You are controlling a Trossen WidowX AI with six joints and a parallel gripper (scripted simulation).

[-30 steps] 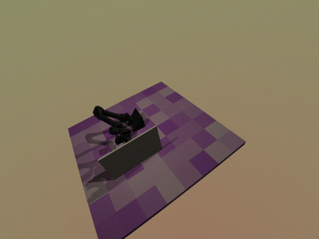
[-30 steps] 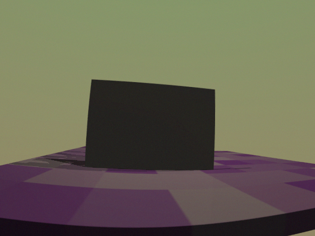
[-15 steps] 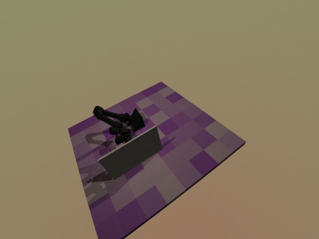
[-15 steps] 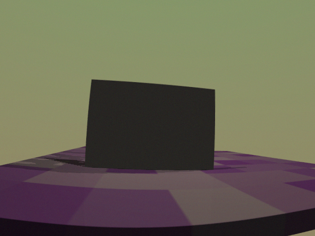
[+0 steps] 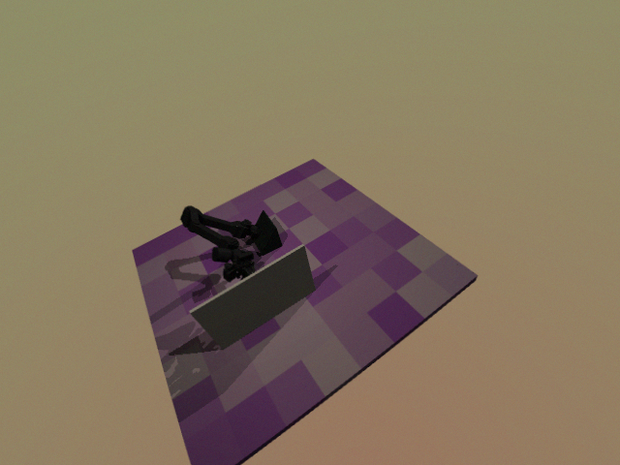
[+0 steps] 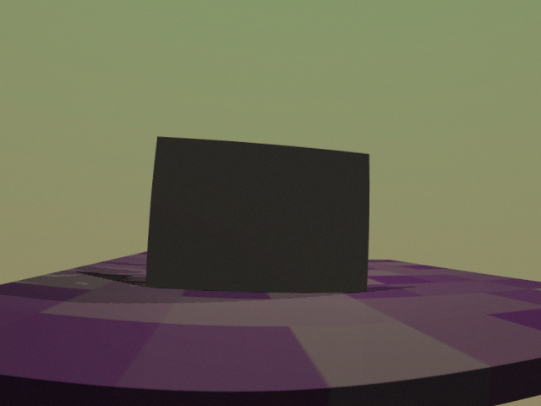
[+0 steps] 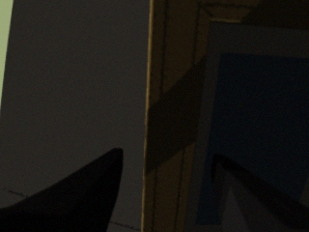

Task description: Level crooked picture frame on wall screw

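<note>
Now: gripper tip 50 mm above the picture frame, 10 mm to the left of it and 10 mm short of it. Round my gripper tip: wall panel (60 mm below, 20 mm ahead).
</note>
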